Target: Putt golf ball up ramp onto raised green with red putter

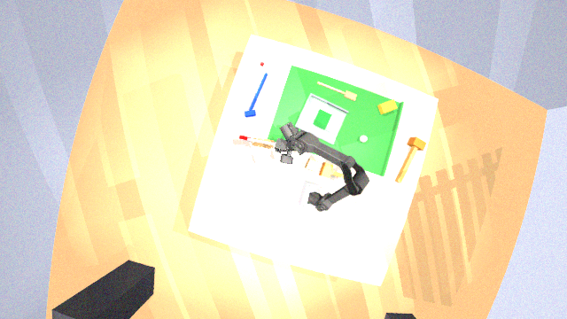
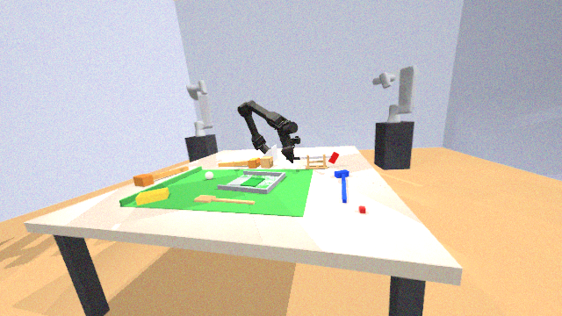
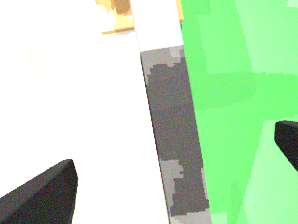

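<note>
My gripper tip is 130 mm to the right of the small wooden rack and 10 mm above it. Round my gripper tip: blue putter: 270 mm ahead, 210 mm to the left, 30 mm below; small red cube: 480 mm ahead, 220 mm to the left, 40 mm below; white golf ball: 120 mm ahead, 450 mm to the right, 20 mm below.
</note>
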